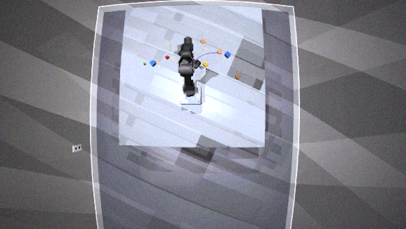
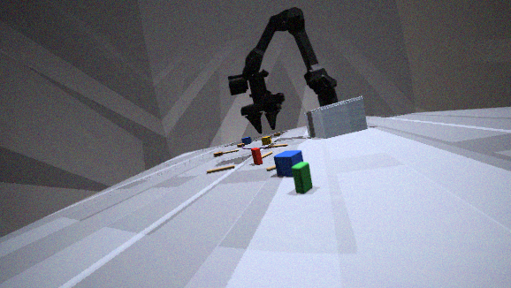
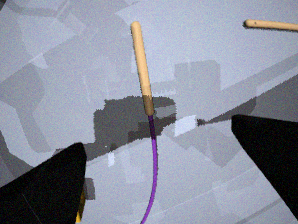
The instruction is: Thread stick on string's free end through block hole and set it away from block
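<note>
Right now my gripper tip is 60 mm above the thin wooden stick, 10 mm to the right of it and 10 mm past it. From my gripper tip the other things lie so: yellow wooden block 120 mm to the right, 50 mm below, 30 mm behind; round orange button 270 mm to the right, 70 mm ahead, 50 mm below; red block 190 mm to the left, 100 mm ahead, 40 mm below.
</note>
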